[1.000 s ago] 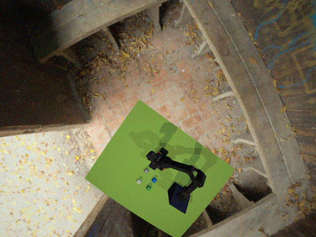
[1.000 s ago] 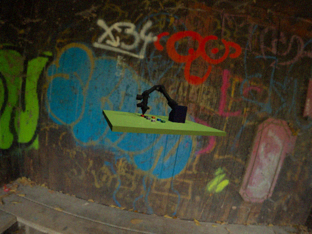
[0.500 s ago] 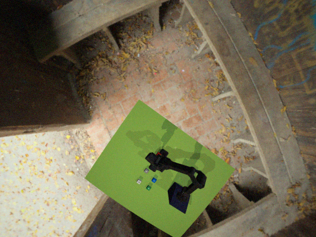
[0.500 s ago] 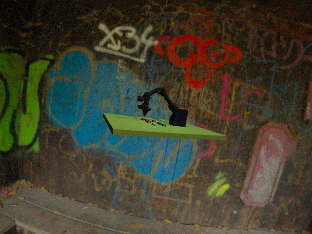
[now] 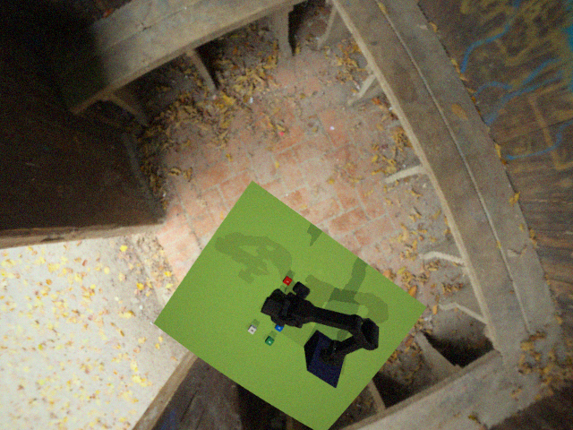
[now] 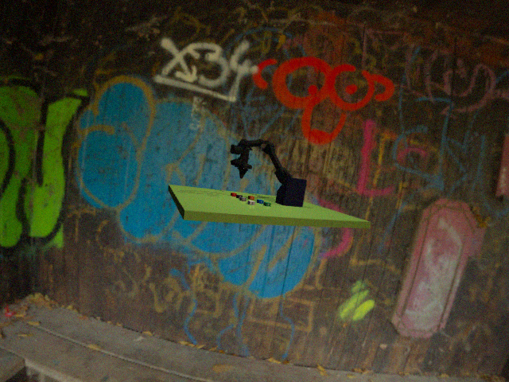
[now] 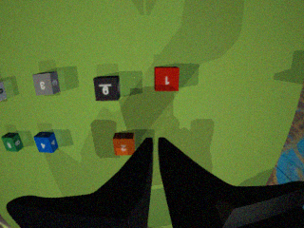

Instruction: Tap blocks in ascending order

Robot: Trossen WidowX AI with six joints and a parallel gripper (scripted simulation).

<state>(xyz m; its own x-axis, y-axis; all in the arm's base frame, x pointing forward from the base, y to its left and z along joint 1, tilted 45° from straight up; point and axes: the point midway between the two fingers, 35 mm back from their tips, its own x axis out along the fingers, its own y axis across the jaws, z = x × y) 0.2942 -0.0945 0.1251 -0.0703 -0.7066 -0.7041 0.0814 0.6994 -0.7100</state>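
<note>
The orange block is 120 mm below my gripper tip, 70 mm behind it and 50 mm to the left of it. Round my gripper tip: black block 120 mm below, 60 mm to the left, 20 mm ahead; grey block 160 mm to the left, 120 mm below, 40 mm ahead; red block 120 mm below, 30 mm to the right, 30 mm ahead.
</note>
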